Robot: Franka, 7 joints.
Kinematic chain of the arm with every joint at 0, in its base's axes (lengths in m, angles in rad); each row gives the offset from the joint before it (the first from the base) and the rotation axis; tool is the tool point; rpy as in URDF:
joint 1: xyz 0 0 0.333 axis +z
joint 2: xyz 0 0 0 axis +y
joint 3: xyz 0 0 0.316 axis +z
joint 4: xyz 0.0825 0 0 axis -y
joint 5: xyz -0.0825 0 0.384 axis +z
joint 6: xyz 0 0 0 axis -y
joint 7: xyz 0.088 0 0 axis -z
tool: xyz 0 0 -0.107 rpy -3.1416 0 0
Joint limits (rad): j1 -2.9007..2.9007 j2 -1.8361..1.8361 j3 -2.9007..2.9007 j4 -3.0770..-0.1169 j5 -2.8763..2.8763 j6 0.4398..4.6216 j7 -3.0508..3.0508
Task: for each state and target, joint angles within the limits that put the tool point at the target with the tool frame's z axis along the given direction. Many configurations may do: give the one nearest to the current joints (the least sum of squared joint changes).
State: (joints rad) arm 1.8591 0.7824 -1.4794 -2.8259 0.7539 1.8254 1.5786
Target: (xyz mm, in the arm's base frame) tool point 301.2 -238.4 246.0 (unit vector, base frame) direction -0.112 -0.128 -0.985
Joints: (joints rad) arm 1.1242 0.8695 -1.5915 -2.6882 1.0316 2.2893 1.5786
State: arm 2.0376 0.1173 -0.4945 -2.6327 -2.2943 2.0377 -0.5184
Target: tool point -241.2 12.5 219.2 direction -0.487 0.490 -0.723
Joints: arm 2.7247 -0.4109 0.2771 -3.0770 -2.0332 2.7715 -0.5184
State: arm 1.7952 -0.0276 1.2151 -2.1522 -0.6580 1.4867 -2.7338
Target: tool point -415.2 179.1 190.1 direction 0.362 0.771 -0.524
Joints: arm 1.9514 0.4551 0.9385 -2.3737 -1.3776 1.6859 -2.7338
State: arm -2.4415 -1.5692 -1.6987 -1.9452 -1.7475 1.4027 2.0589
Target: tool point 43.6 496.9 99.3 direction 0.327 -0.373 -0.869
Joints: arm -2.8440 -1.5200 -1.8082 -2.0842 -1.5956 1.2860 2.0589
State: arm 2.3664 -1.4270 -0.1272 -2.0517 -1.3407 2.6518 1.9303
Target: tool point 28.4 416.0 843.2 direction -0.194 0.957 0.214
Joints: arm 2.9007 -0.8700 -0.8498 -1.7968 -1.7120 2.8776 1.9303
